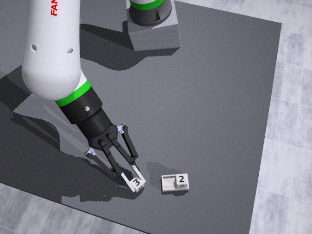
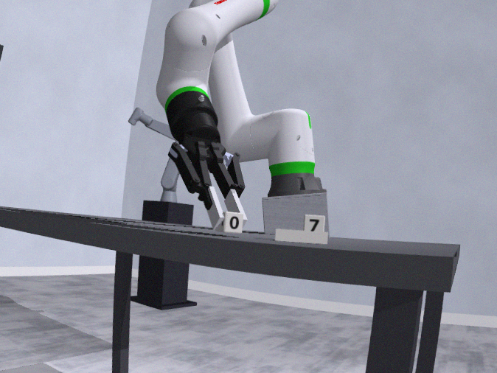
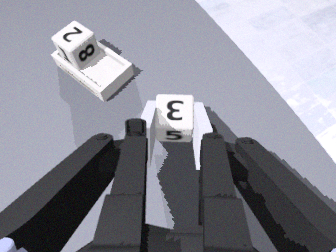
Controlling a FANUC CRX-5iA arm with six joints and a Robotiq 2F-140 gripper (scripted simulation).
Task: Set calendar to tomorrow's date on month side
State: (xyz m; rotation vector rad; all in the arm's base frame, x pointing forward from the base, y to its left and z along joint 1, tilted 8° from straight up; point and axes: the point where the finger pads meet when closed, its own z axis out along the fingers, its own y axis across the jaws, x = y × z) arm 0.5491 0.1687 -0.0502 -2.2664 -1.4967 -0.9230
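Now: the cube 10 mm ahead of my hand, 20 mm to the left of it and 20 mm below it. The rest, counted from my hand: tray 40 mm behind, 110 mm to the left, 30 mm below.
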